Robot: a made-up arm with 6 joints.
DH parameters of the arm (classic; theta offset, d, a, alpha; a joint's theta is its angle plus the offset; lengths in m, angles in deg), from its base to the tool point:
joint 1: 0 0.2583 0 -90
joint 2: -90 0 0.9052 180
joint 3: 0 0 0 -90
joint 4: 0 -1.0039 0 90
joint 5: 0 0.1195 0 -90
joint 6: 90 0 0 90
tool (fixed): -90 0 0 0
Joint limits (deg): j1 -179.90..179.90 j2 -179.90..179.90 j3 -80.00..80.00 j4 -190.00..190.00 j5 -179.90..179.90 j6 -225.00..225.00
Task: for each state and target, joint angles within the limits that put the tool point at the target. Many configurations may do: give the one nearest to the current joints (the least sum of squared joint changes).
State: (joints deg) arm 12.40 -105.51 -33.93 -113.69 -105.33 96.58
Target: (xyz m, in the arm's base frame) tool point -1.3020 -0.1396 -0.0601
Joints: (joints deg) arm 8.42 -152.24 5.30 -116.15 -105.33 96.58
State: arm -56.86 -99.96 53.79 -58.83 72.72 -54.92
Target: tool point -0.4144 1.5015 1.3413
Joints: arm -76.83 -63.52 80.00 -59.03 72.72 -54.92
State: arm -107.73 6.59 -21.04 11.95 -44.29 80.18
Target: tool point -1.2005 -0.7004 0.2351
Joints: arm -144.95 44.56 1.23 13.82 -44.29 80.18
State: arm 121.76 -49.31 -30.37 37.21 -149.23 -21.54
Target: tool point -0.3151 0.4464 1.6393
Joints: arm 134.53 -20.40 6.94 42.30 -149.23 -21.54
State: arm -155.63 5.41 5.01 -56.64 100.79 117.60
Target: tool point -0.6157 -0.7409 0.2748
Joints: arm -126.35 23.64 -24.00 -61.62 100.79 117.60
